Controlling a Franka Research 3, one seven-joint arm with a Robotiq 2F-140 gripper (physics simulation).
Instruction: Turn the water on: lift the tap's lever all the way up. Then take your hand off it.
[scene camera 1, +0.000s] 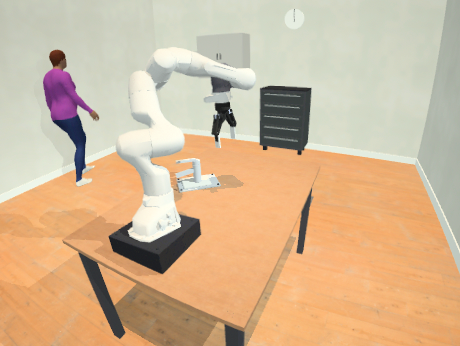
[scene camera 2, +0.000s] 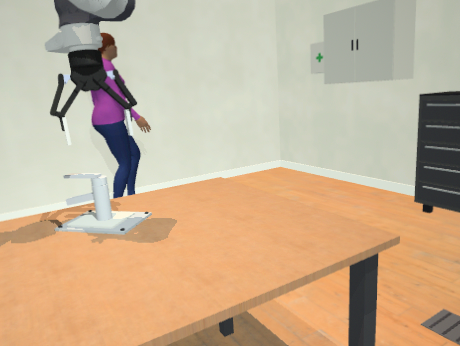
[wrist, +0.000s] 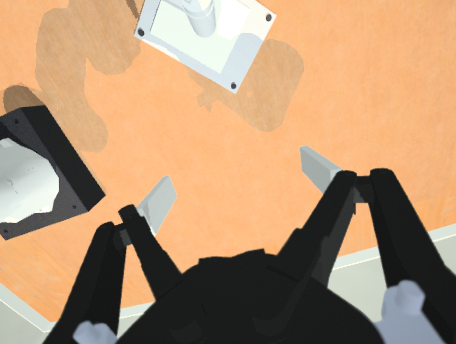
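Observation:
The light grey tap (scene camera 1: 197, 172) (scene camera 2: 102, 200) (wrist: 202, 22) stands upright on its base plate (scene camera 1: 212, 181) (scene camera 2: 131, 220) (wrist: 242, 55). Its lever (scene camera 1: 187, 161) (scene camera 2: 80, 175) is the flat bar on top; it looks about level, above the lower, slightly sloping spout (scene camera 1: 185, 173) (scene camera 2: 80, 199). In the wrist view the tap is cut off by the top edge and the lever does not show. My gripper (scene camera 1: 225, 140) (scene camera 2: 100, 138) (wrist: 234, 173) is open, fingers wide apart and pointing down. It hangs in the air above the tap's height, apart from the lever, with nothing between the fingers.
The tap's plate lies on the wooden table (scene camera 1: 240, 220) (scene camera 2: 240, 260). The arm's black base block (scene camera 1: 150, 252) (wrist: 65, 160) sits at one end of the table. A person in a purple top (scene camera 1: 61, 95) (scene camera 2: 107, 107) is near the wall. A dark drawer cabinet (scene camera 1: 285, 120) (scene camera 2: 442, 150) stands beyond the table.

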